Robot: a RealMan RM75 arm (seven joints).
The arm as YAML. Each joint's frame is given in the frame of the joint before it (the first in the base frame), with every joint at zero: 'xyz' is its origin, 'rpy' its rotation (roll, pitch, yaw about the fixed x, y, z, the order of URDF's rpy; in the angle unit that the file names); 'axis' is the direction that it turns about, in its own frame. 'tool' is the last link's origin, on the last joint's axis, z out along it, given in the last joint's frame.
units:
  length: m
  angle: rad
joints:
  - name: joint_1
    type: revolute
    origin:
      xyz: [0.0, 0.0, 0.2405]
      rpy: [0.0, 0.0, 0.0]
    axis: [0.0, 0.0, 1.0]
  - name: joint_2
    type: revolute
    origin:
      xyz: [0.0, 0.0, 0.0]
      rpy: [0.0, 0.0, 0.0]
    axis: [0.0, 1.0, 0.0]
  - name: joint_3
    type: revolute
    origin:
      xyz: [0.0, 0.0, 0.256]
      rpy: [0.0, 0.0, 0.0]
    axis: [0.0, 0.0, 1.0]
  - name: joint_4
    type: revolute
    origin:
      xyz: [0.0, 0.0, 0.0]
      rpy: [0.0, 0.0, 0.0]
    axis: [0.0, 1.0, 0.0]
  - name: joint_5
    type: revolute
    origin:
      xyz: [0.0, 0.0, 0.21]
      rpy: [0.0, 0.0, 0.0]
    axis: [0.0, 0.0, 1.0]
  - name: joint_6
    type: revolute
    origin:
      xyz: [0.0, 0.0, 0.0]
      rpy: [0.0, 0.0, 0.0]
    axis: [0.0, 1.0, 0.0]
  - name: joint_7
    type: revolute
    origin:
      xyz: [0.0, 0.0, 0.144]
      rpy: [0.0, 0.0, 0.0]
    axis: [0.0, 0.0, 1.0]
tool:
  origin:
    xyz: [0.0, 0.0, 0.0]
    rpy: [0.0, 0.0, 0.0]
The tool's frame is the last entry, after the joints.
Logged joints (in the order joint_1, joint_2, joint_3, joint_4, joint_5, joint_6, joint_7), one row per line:
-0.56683, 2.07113, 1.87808, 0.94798, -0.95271, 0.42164, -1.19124
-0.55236, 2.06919, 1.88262, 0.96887, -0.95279, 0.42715, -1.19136
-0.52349, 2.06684, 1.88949, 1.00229, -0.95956, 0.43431, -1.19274
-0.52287, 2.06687, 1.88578, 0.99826, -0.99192, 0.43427, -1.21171
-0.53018, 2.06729, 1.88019, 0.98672, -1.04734, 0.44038, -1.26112
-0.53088, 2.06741, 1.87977, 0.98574, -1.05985, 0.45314, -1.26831
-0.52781, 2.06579, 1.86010, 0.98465, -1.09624, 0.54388, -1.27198
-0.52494, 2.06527, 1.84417, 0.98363, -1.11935, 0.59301, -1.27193
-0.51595, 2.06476, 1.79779, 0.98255, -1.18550, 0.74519, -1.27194
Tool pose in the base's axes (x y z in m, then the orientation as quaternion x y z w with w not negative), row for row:
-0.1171, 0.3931, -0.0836, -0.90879, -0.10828, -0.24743, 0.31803
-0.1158, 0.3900, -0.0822, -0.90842, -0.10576, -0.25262, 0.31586
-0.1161, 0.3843, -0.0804, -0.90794, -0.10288, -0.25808, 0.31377
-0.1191, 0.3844, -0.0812, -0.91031, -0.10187, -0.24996, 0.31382
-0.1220, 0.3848, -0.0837, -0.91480, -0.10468, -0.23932, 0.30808
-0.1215, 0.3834, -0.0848, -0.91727, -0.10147, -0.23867, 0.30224
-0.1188, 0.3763, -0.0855, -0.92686, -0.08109, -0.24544, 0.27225
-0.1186, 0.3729, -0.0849, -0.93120, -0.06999, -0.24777, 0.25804
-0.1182, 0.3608, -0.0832, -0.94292, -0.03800, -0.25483, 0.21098
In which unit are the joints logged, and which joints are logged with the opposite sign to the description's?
The joints are logged in radians. Opposite sign: joint_2, joint_5.
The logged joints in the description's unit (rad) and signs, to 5 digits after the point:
-0.56683, -2.07113, 1.87808, 0.94798, 0.95271, 0.42164, -1.19124
-0.55236, -2.06919, 1.88262, 0.96887, 0.95279, 0.42715, -1.19136
-0.52349, -2.06684, 1.88949, 1.00229, 0.95956, 0.43431, -1.19274
-0.52287, -2.06687, 1.88578, 0.99826, 0.99192, 0.43427, -1.21171
-0.53018, -2.06729, 1.88019, 0.98672, 1.04734, 0.44038, -1.26112
-0.53088, -2.06741, 1.87977, 0.98574, 1.05985, 0.45314, -1.26831
-0.52781, -2.06579, 1.86010, 0.98465, 1.09624, 0.54388, -1.27198
-0.52494, -2.06527, 1.84417, 0.98363, 1.11935, 0.59301, -1.27193
-0.51595, -2.06476, 1.79779, 0.98255, 1.18550, 0.74519, -1.27194

